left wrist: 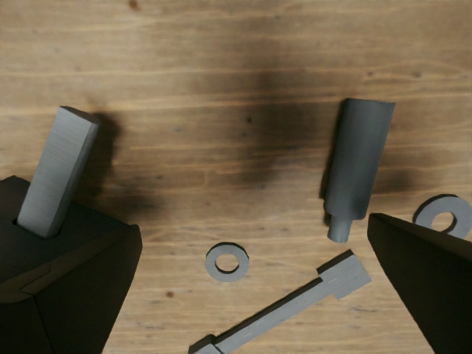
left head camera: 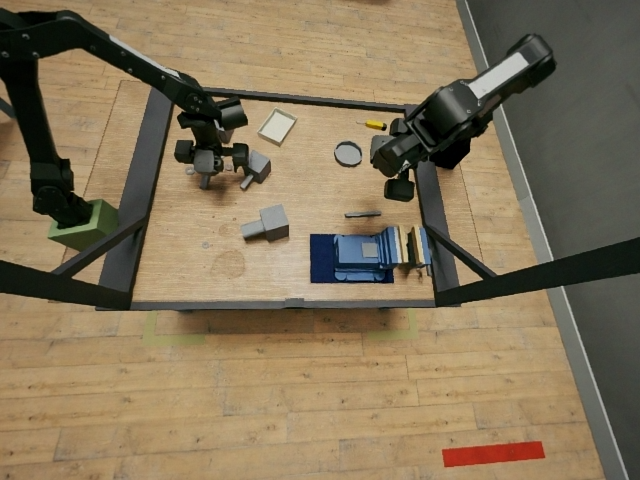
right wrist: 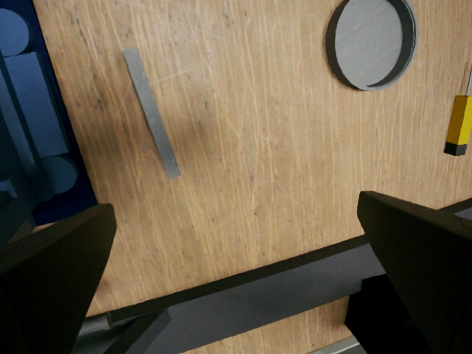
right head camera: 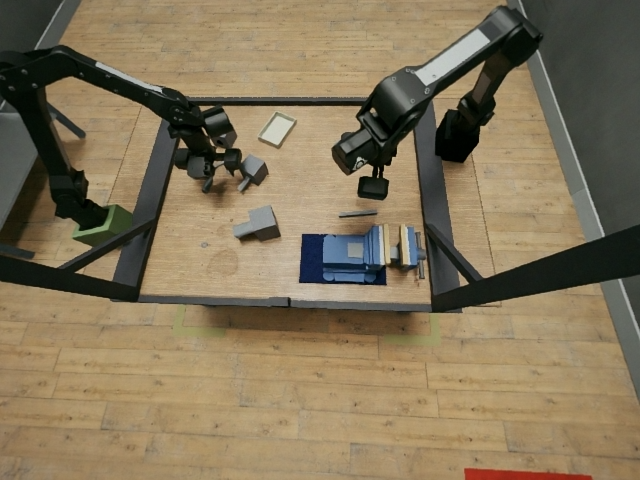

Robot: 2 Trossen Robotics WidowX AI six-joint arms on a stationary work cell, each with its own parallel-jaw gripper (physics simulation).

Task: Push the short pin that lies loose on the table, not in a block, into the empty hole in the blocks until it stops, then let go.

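Places are measured from the left arm's base along level axes (x left, y ahead, z down), in millimetres.
Where they show: left gripper, fingertip midpoint: (left wrist: 253,229) (right head camera: 219,175); right gripper, fingertip midpoint: (right wrist: 238,209) (right head camera: 370,171); left arm's base at its link origin: (left head camera: 76,216) (right head camera: 94,220); right arm's base at its link origin: (right head camera: 463,125).
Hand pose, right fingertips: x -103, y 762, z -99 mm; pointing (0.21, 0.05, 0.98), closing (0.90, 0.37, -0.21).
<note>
Things, the pixels of their centre, and the offset from my right fingertips.
- loose short pin at the middle of its body: (left wrist: 352,174) (left head camera: 205,178) (right head camera: 208,183) dy -469, dx +208, dz +186 mm
- grey block at the middle of its body: (left head camera: 220,127) (right head camera: 223,134) dy -393, dx +376, dz +165 mm
- second block at the middle of its body: (left wrist: 16,282) (left head camera: 257,167) (right head camera: 253,170) dy -309, dx +204, dz +165 mm
- third block at the middle of its body: (left head camera: 274,223) (right head camera: 265,224) dy -301, dx -4, dz +150 mm
- grey bar at the middle of its body: (right wrist: 153,116) (right head camera: 357,213) (left head camera: 363,214) dy -17, dx -21, dz +190 mm
- blue vise at the middle of its body: (right head camera: 361,251) (left head camera: 374,251) dy -57, dx -162, dz +120 mm
- double-ended flat piece at the middle of its body: (left wrist: 274,315) dy -411, dx +283, dz +192 mm
- cream tray at the middle of its body: (left head camera: 277,126) (right head camera: 277,129) dy -204, dx +368, dz +185 mm
- round dish at the middle of its body: (right wrist: 372,40) (left head camera: 348,153) dy +8, dx +209, dz +186 mm
- yellow screwdriver at the middle of its body: (right wrist: 463,109) (left head camera: 371,124) dy +138, dx +320, dz +186 mm
The loose short pin (left head camera: 205,180) (right head camera: 207,184) (left wrist: 357,160), dark grey with a thinner tip, lies on the table. My left gripper (left head camera: 212,164) (right head camera: 214,167) (left wrist: 253,229) is open and empty above it; in the left wrist view the pin lies near the right-hand finger. A grey block (left head camera: 225,135) (right head camera: 225,138) stands behind my left gripper, partly hidden; its hole is hard to make out. A second block (left head camera: 259,166) (right head camera: 254,169) (left wrist: 12,192) and a third block (left head camera: 275,223) (right head camera: 265,223) each have a pin sticking out. My right gripper (right head camera: 379,167) (right wrist: 238,209) is open and empty at the right.
A grey bar (left head camera: 362,213) (right head camera: 357,213) (right wrist: 152,115) lies before the blue vise (left head camera: 356,250) (right head camera: 343,250). Washers (left wrist: 227,262) and a double-ended flat piece (left wrist: 280,309) lie near the pin. A cream tray (left head camera: 277,126), round dish (left head camera: 348,153) (right wrist: 370,45) and yellow screwdriver (left head camera: 375,124) (right wrist: 459,120) lie farther back.
</note>
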